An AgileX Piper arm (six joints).
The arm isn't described. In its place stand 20 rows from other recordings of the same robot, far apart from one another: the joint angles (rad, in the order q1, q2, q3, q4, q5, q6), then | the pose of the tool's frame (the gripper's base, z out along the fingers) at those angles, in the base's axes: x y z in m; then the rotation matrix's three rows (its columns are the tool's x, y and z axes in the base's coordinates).
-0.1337 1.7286 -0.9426 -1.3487 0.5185 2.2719 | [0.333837 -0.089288 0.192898], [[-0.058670 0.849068 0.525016], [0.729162 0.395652 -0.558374], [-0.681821 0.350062 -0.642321]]
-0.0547 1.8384 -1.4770 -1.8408 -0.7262 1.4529 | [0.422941 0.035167 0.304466], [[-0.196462 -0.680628 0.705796], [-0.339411 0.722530 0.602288], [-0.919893 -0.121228 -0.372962]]
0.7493 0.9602 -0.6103 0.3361 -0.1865 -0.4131 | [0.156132 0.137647 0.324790], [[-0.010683 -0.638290 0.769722], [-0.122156 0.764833 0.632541], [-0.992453 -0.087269 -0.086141]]
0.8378 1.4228 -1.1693 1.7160 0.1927 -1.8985 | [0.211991 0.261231 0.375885], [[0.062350 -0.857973 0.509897], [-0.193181 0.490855 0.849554], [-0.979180 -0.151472 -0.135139]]
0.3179 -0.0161 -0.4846 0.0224 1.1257 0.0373 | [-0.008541 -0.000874 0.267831], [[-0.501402 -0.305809 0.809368], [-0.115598 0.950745 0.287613], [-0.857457 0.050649 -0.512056]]
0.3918 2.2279 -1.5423 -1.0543 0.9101 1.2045 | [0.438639 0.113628 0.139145], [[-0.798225 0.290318 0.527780], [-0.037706 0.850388 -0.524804], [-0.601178 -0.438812 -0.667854]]
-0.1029 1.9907 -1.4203 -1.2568 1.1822 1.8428 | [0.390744 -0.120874 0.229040], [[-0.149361 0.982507 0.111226], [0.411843 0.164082 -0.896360], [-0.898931 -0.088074 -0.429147]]
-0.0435 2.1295 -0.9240 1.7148 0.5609 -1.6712 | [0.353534 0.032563 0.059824], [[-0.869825 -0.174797 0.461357], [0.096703 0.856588 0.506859], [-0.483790 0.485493 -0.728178]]
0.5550 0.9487 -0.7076 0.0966 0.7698 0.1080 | [0.143710 0.096289 0.285975], [[-0.765158 -0.431961 0.477434], [-0.267155 0.887697 0.374996], [-0.585800 0.159382 -0.794629]]
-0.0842 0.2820 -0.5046 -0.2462 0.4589 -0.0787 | [0.060186 -0.014939 0.323701], [[-0.186301 0.141396 0.972265], [-0.279399 0.941108 -0.190401], [-0.941928 -0.307121 -0.135823]]
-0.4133 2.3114 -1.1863 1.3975 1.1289 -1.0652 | [0.374069 -0.075575 0.059836], [[-0.890296 0.139048 0.433635], [0.448503 0.432640 0.782092], [-0.078860 0.890780 -0.447540]]
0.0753 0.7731 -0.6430 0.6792 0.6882 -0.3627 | [0.141454 0.047082 0.311124], [[-0.638515 -0.276185 0.718346], [0.129900 0.881322 0.454309], [-0.758568 0.383396 -0.526861]]
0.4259 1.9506 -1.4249 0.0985 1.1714 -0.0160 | [0.336762 0.161832 0.193839], [[-0.918953 -0.387867 -0.071302], [-0.392396 0.917342 0.067141], [0.039367 0.089678 -0.995192]]
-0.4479 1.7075 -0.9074 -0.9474 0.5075 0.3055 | [0.276563 -0.172716 0.178591], [[-0.963865 0.067215 0.257773], [-0.092862 0.822173 -0.561612], [-0.249683 -0.565255 -0.786222]]
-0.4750 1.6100 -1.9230 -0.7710 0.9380 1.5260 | [0.280837 -0.201928 0.494109], [[0.537445 0.726755 0.427762], [0.508545 0.125326 -0.851866], [-0.672707 0.675367 -0.302231]]
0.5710 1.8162 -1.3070 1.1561 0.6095 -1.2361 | [0.313549 0.258086 0.255203], [[-0.407174 -0.873550 0.266685], [-0.420885 0.438591 0.794037], [-0.810596 0.211067 -0.546247]]
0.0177 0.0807 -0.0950 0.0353 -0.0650 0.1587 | [0.058598 0.000829 0.246613], [[0.159589 -0.047076 0.986060], [0.195567 0.980573 0.015162], [-0.967618 0.190421 0.165695]]
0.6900 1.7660 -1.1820 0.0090 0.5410 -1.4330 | [0.284950 0.235726 0.213989], [[0.535285 -0.749796 0.388943], [-0.841097 -0.430831 0.327018], [-0.077628 -0.502186 -0.861268]]
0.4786 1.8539 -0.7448 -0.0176 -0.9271 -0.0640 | [0.315525 0.165148 0.172310], [[-0.048620 -0.477880 0.877078], [-0.109142 0.875401 0.470916], [-0.992836 -0.072830 -0.094719]]
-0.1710 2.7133 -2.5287 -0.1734 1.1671 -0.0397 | [0.541683 -0.108193 0.117139], [[-0.955766 0.113239 0.271457], [0.056652 0.976511 -0.207889], [-0.288622 -0.183314 -0.939730]]
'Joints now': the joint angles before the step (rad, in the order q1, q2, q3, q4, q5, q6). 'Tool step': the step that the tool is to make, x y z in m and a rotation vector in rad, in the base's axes. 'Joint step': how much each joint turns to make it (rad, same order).
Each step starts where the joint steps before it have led.
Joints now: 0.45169, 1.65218, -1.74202, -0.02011, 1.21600, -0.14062
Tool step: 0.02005, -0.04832, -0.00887, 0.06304, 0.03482, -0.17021
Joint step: -0.16428, -0.00112, 0.03620, 0.06289, -0.02557, 0.01817
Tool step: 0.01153, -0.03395, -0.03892, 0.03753, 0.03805, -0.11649
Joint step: -0.11055, -0.00292, 0.15613, 0.04448, -0.12511, 0.00086
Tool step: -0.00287, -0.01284, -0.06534, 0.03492, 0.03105, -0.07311
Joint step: -0.03972, 0.00003, 0.25760, 0.04222, -0.23398, 0.00288
